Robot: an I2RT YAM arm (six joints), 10 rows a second.
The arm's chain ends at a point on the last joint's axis. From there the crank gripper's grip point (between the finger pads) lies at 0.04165 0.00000 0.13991 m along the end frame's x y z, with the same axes.
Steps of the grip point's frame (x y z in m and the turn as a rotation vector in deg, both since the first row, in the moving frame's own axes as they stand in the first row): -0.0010, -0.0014, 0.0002, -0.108, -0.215, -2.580; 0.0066, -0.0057, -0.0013, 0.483, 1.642, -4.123; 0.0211, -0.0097, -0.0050, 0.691, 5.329, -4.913; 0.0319, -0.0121, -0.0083, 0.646, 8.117, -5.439; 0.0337, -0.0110, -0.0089, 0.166, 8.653, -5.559; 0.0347, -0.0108, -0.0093, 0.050, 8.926, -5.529; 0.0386, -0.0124, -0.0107, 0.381, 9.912, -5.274; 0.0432, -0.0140, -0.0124, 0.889, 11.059, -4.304; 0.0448, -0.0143, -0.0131, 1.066, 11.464, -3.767; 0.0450, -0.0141, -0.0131, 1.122, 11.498, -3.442
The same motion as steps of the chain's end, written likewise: -0.0004, 0.0002, 0.0000, -0.108, -0.215, -2.580; 0.0028, -0.0014, 0.0000, 0.483, 1.642, -4.123; 0.0085, -0.0039, -0.0005, 0.691, 5.329, -4.913; 0.0129, -0.0057, -0.0010, 0.646, 8.117, -5.439; 0.0134, -0.0056, -0.0010, 0.166, 8.653, -5.559; 0.0137, -0.0056, -0.0012, 0.050, 8.926, -5.529; 0.0154, -0.0066, -0.0014, 0.381, 9.912, -5.274; 0.0174, -0.0078, -0.0018, 0.889, 11.059, -4.304; 0.0180, -0.0082, -0.0020, 1.066, 11.464, -3.767; 0.0181, -0.0081, -0.0019, 1.122, 11.498, -3.442
